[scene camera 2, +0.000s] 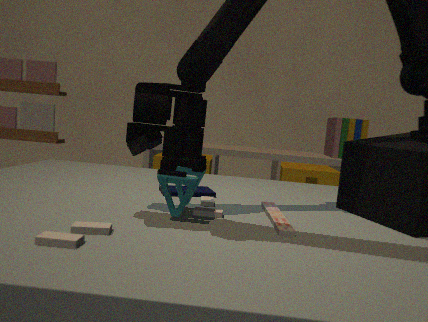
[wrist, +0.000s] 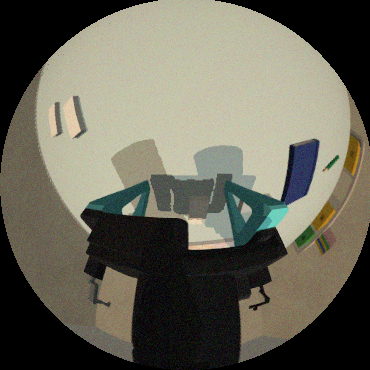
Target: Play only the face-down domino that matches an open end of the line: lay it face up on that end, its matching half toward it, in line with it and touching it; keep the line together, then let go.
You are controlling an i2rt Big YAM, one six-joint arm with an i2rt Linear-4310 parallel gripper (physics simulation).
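Frame: origin at the arm's base, x left, y back, z up, level; millimetres.
Where they show: gripper, fingertip midpoint: point(scene camera 2: 180, 210) point(wrist: 186, 184).
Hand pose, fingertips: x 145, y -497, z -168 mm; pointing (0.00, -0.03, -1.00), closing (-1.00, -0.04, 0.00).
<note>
Each offset is from my fingertips to the top centre of the thing.
My gripper point(scene camera 2: 176, 215) point(wrist: 186, 184) is open and points down, its fingertips low over the table. A face-down domino {dx -19, dy +50, dz +2 mm} point(scene camera 2: 205, 212) point(wrist: 198, 205) lies flat between or just beyond the fingers, mostly in shadow. Another pale domino {dx -113, dy +35, dz +2 mm} point(scene camera 2: 208, 201) lies behind it in the scene view; the right finger largely hides it in the wrist view. Two more face-down dominoes, one {dx +152, dy -99, dz +2 mm} point(scene camera 2: 91, 228) point(wrist: 74, 117) and another {dx +214, dy -114, dz +2 mm} point(scene camera 2: 59, 239) point(wrist: 55, 119), lie apart from the gripper at the left. The face-up line point(scene camera 2: 277, 218) point(wrist: 212, 245) lies right of the gripper in the scene view; its pips are too blurred to read.
A dark blue flat box {dx -198, dy -26, dz +3 mm} point(scene camera 2: 202, 191) point(wrist: 301, 170) lies behind the gripper in the scene view. A green pencil {dx -346, dy -71, dz +1 mm} point(wrist: 331, 163) lies beyond it in the wrist view. The black robot base point(scene camera 2: 385, 185) stands at the right. A low shelf with yellow bins point(scene camera 2: 309, 173) stands behind the table.
</note>
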